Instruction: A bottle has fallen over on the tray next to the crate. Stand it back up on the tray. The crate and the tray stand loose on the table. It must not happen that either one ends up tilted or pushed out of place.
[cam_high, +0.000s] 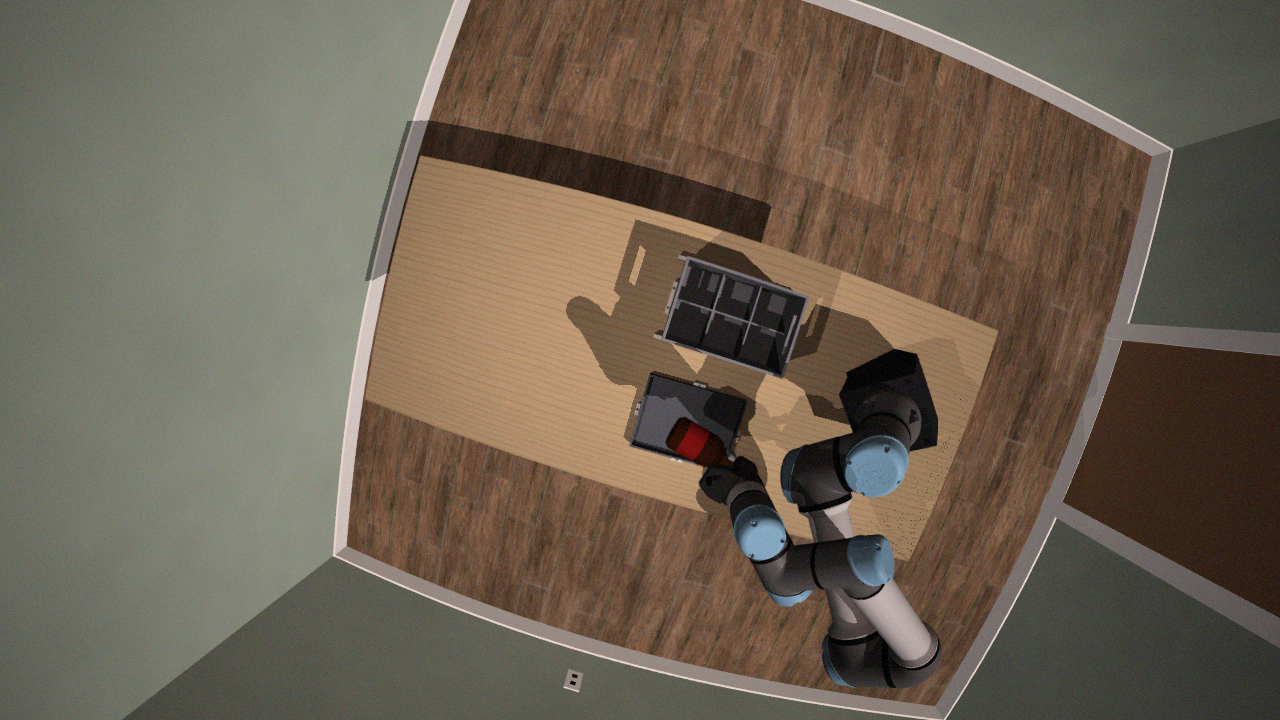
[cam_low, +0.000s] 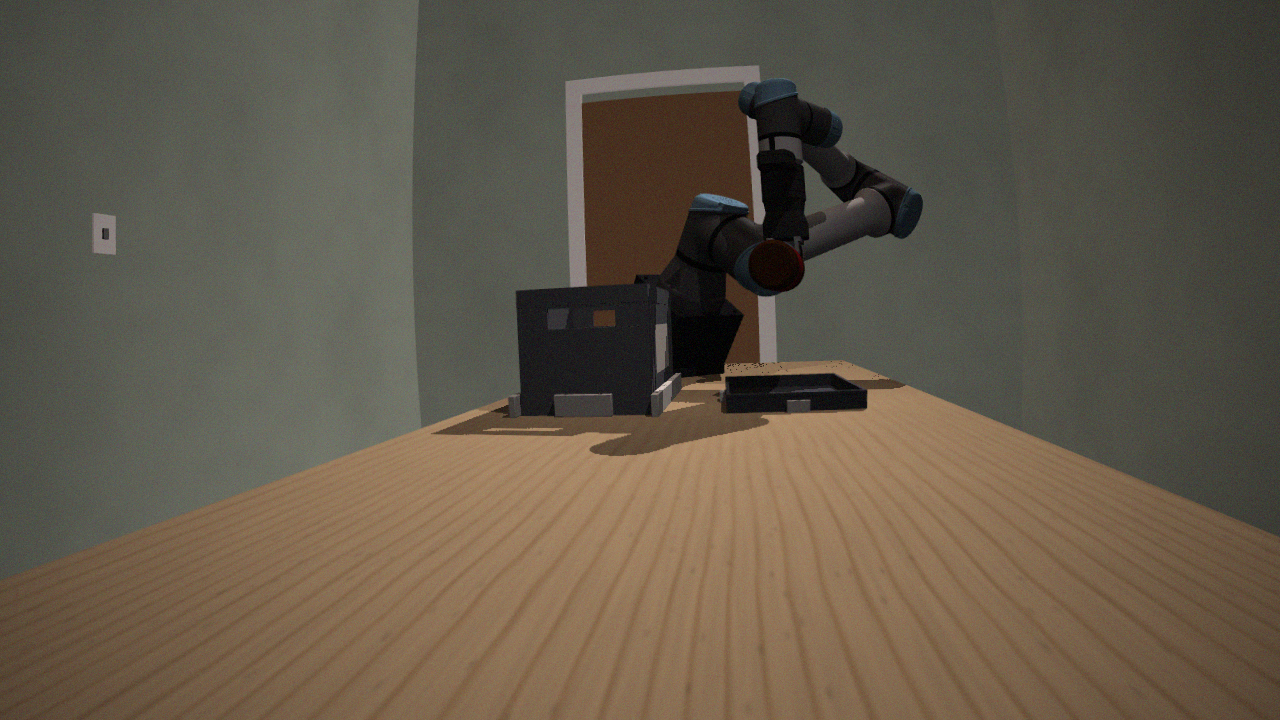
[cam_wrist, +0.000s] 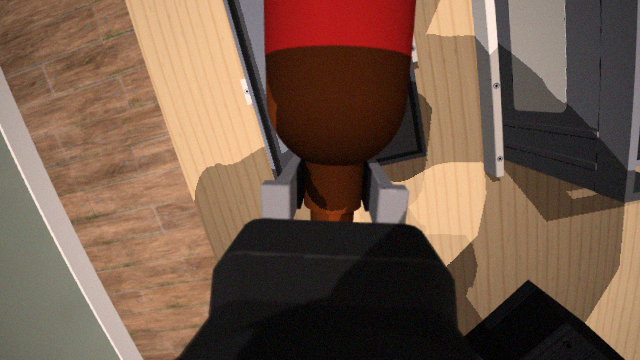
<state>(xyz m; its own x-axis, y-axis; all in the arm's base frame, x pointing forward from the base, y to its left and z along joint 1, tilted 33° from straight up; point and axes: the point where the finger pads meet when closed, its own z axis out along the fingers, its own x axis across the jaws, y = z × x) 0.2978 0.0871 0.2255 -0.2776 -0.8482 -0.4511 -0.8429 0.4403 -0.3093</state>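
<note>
My gripper is now 50 mm short of the bottle, 20 mm to the left of it and 10 mm above it. From my hand the other things lie so: dark crate 40 mm ahead, 300 mm to the right, 120 mm below; then dark tray 80 mm ahead, 20 mm to the right, 190 mm below.
</note>
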